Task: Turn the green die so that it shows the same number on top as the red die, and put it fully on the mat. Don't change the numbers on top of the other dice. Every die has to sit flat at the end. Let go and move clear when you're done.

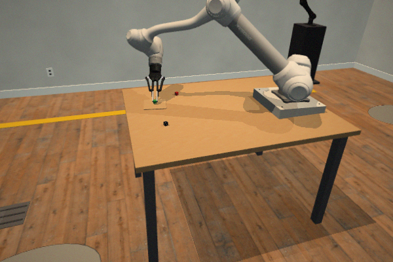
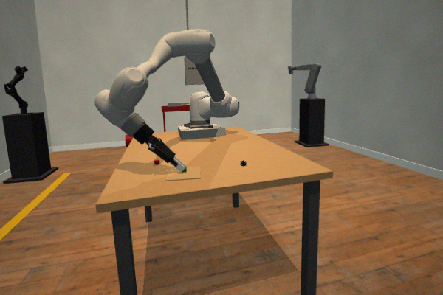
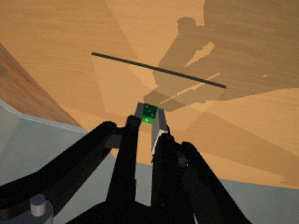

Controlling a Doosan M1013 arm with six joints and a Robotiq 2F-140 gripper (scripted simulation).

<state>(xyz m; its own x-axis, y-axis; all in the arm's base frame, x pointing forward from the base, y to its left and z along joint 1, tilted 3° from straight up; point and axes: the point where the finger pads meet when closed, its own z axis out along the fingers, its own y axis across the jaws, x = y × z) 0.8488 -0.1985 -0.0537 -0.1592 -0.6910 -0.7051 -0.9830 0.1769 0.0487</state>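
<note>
My hand is 20 mm to the right of the green die and 20 mm above it. Also, from my hand: black die 300 mm to the left, 30 mm below, 20 mm behind; tan mat 40 mm below, 20 mm to the left; red die 160 mm behind, 100 mm to the right, 30 mm below.
</note>
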